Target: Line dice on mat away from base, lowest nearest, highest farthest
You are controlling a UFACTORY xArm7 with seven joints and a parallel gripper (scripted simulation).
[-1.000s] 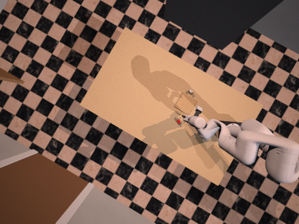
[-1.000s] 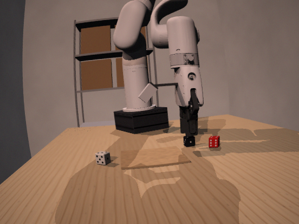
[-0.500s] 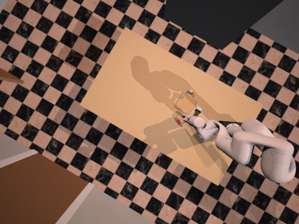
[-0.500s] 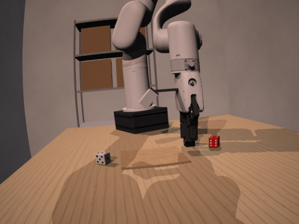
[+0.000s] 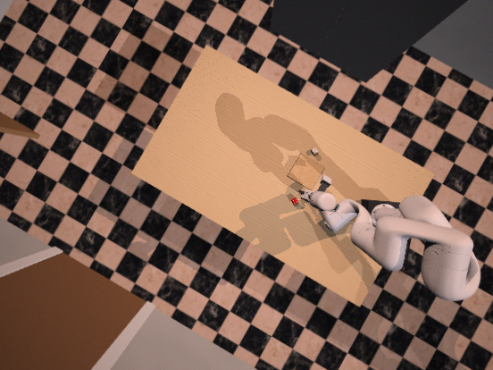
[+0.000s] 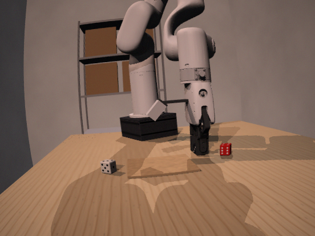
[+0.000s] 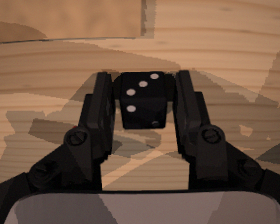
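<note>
My hand is 1 cm above the black die. From my hand the other things lie so: white die (22 cm to the right, 7 cm ahead, 1 cm below); then thin mat (11 cm to the right, 6 cm ahead, 2 cm below); then red die (5 cm to the left, 5 cm ahead, 1 cm below).
</note>
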